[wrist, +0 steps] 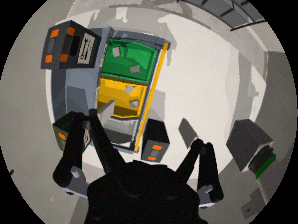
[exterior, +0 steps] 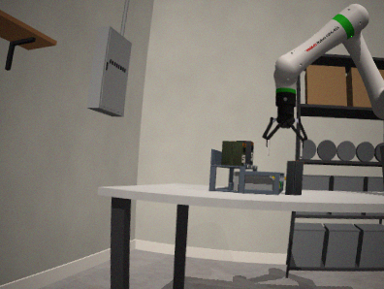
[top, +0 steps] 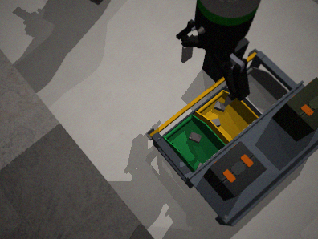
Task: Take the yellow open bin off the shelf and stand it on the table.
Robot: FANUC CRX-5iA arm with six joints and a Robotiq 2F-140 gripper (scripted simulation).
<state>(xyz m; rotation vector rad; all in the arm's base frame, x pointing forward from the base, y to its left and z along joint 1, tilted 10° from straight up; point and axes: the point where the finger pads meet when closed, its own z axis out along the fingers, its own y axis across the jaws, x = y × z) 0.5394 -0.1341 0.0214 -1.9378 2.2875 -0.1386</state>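
My hand is 10 mm to the right of the long yellow rod and 110 mm above it. The rest, counted from my hand: yellow open bin: 100 mm ahead, 10 mm to the right, 120 mm below; green bin: 80 mm ahead, 120 mm to the right, 120 mm below; grey bin: 120 mm ahead, 110 mm to the left, 120 mm below.
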